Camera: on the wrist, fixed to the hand. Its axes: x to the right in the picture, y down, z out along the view.
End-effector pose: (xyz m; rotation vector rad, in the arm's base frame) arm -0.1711 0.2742 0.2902 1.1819 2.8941 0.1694
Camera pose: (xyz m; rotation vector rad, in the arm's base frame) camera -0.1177 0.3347 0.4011 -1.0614 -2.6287 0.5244
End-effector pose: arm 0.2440 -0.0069 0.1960 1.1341 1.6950 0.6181
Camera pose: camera 0.1876 0.0498 0.3074 1.5001 1.9866 0.2027
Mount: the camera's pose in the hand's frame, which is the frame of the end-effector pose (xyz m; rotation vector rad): 0.0075 0.0917 -0.1017 0.5393 0.0734 0.0043
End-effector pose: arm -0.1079 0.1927 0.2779 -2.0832 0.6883 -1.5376
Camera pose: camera -0.2149 0.1105 0.2535 -1.6263 0.2563 -1.5872
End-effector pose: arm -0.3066 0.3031 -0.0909 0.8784 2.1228 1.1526
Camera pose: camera -0.3600 0.2963 0.0352 1.0803 2.5431 0.6186
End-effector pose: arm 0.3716 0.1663 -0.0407 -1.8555 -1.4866 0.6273
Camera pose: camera 0.5065 0.1414 -0.0420 -1.4447 -1.1236 0.8544
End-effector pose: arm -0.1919 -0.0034 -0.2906 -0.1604 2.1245 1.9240
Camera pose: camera -0.2356 -0.0930 -0.1964 -0.1167 2.6001 1.2958
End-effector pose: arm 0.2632 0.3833 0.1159 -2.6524 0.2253 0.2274
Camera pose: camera 0.2648 0.2548 0.1637 -2.1261 0.2723 0.0571
